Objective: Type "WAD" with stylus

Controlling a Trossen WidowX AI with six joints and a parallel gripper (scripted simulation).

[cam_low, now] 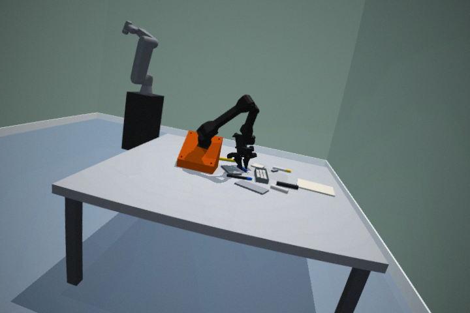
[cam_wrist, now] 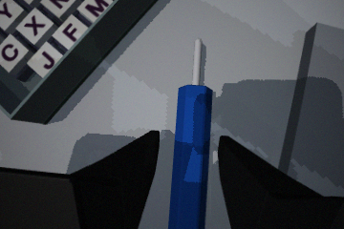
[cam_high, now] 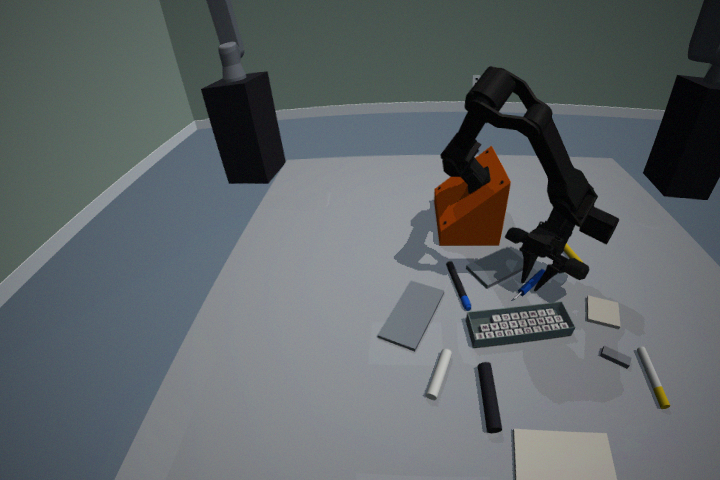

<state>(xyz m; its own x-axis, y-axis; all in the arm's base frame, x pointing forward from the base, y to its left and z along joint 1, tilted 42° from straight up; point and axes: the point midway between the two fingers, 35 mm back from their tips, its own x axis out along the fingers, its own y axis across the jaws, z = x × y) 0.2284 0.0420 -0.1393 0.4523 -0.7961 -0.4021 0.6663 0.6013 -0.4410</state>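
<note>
The D key is 14 cm ahead of my gripper tip, 8 cm to the right of it and 1 cm above it. Round my gripper tip: grey slab 6 cm behind, 6 cm to the right; grey stylus tip 3 cm ahead, 3 cm to the right; blue stylus 1 cm ahead, 1 cm to the right.
</note>
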